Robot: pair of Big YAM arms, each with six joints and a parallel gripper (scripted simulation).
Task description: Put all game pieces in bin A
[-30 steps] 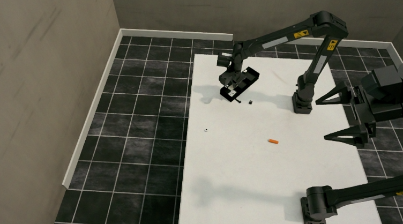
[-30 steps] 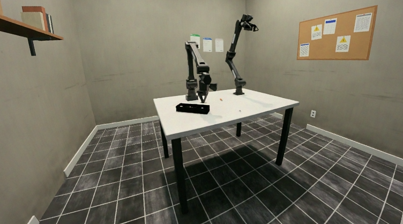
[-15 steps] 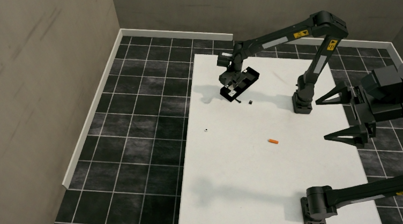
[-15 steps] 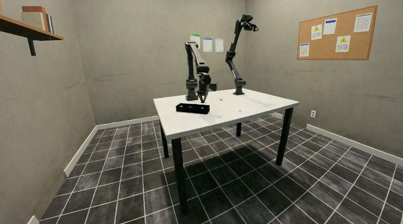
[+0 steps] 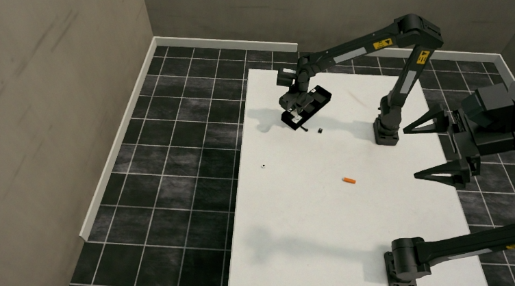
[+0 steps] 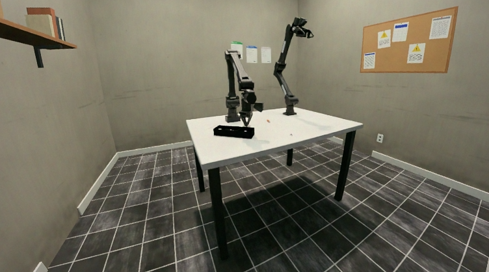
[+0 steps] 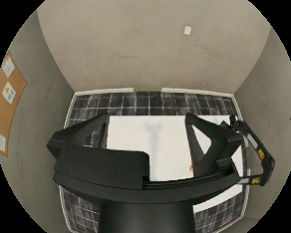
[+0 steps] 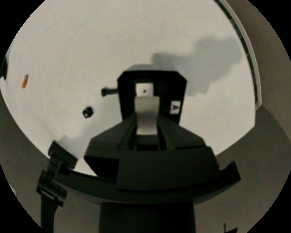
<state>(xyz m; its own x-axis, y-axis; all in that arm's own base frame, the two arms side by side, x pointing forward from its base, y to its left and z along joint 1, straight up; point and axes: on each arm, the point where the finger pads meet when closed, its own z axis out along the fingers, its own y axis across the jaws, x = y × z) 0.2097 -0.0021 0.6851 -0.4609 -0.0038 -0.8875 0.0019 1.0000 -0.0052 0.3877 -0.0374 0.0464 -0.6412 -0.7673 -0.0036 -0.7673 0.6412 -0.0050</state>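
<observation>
Now: the black die 11 cm behind my right hand, 4 cm to the left of it and 6 cm below it. The rest, counted from my right hand: orange cylinder (23 cm behind, 27 cm to the left, 6 cm below); then dark screw (5 cm behind, 4 cm to the left, 7 cm below); then black bin (5 cm behind, 7 cm to the right, 5 cm below).
</observation>
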